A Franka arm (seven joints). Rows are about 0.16 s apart.
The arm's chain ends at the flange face. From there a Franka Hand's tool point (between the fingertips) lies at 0.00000 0.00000 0.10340 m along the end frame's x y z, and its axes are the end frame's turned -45 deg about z.
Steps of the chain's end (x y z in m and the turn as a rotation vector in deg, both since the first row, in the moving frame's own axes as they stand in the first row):
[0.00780 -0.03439 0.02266 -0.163 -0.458 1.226]
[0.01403 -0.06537 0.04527 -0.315 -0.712 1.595]
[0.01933 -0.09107 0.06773 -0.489 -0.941 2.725]
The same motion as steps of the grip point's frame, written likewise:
[0.02904 -0.01919 0.02266 0.209 -0.439 1.226]
[0.05484 -0.03683 0.04526 0.281 -0.726 1.595]
[0.07625 -0.05135 0.06771 0.320 -1.011 2.725]

